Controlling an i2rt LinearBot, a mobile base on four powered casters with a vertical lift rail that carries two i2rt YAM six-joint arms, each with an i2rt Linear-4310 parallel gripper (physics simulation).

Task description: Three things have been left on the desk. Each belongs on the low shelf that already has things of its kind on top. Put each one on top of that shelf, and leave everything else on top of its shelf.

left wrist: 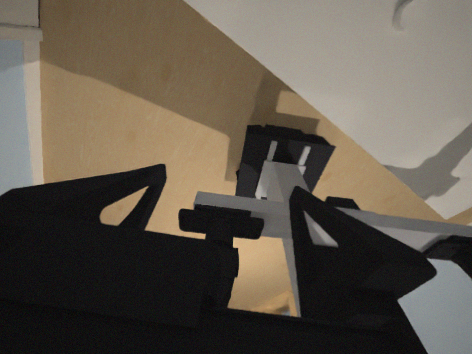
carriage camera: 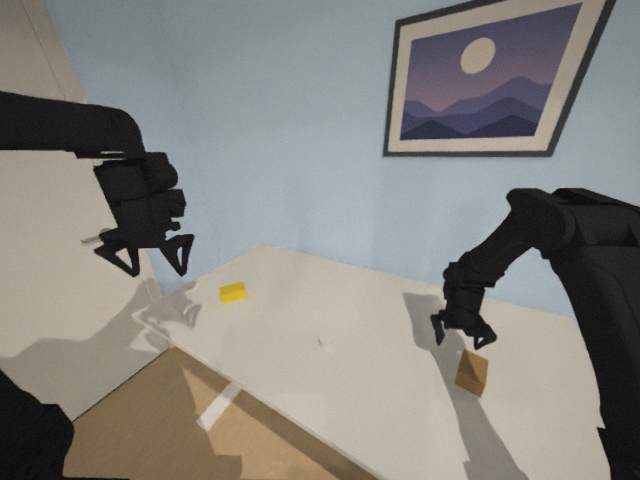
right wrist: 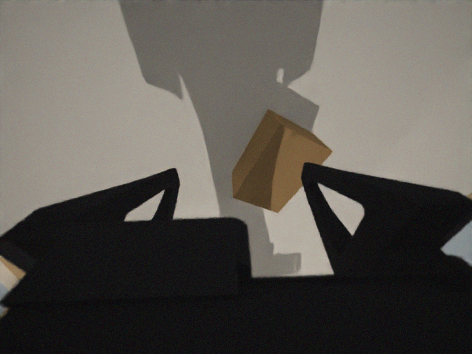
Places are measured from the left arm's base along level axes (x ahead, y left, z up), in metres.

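Pixels of known places: left gripper, fingertip midpoint: (left wrist: 229, 182) (carriage camera: 160, 275); right gripper, fingertip midpoint: (carriage camera: 456, 346) (right wrist: 239, 172); left arm's base, link origin: (left wrist: 221, 223); right arm's base, link origin: (left wrist: 462, 250).
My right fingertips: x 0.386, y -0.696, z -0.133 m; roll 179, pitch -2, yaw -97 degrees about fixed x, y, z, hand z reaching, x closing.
Observation:
For each thing: its top centre in the pictures, then the offset to it from my right fingertips. Level surfaces: height alone.
- brown block, top centre: (right wrist: 279, 176) (carriage camera: 473, 365) dy -0.037, dx -0.034, dz -0.032 m
- white desk, surface height: dz -0.082 m
- yellow block, top centre: (carriage camera: 232, 288) dy +0.794, dx +0.306, dz -0.037 m
- small whitish thing, top centre: (left wrist: 414, 14) (carriage camera: 326, 337) dy +0.375, dx +0.069, dz -0.058 m
- Wooden floor, surface height: dz -0.801 m
A brown block (carriage camera: 471, 373) (right wrist: 287, 160) stands on the white desk (carriage camera: 361, 382) (right wrist: 65, 110), at the right in the carriage view. A yellow block (carriage camera: 232, 292) lies near the desk's far left part. A small whitish thing (carriage camera: 321, 341) lies near the desk's middle, its shape hard to tell; a pale curved thing (left wrist: 398, 16) shows at the top right of the left wrist view. My right gripper (carriage camera: 458, 345) (right wrist: 239, 172) is open and empty above the desk, close to the brown block, which shows beyond its right-hand fingertip. My left gripper (carriage camera: 158, 273) (left wrist: 229, 182) is open and empty, high beside the desk's left corner. No shelf shows.
A blue wall (carriage camera: 289, 129) with a framed picture (carriage camera: 478, 87) stands behind the desk. A pale door (carriage camera: 46, 289) with a handle is at the left. Wooden floor (carriage camera: 134, 413) (left wrist: 135, 130) lies before the desk's front edge. The robot's dark base part (left wrist: 254, 150) shows below the left gripper.

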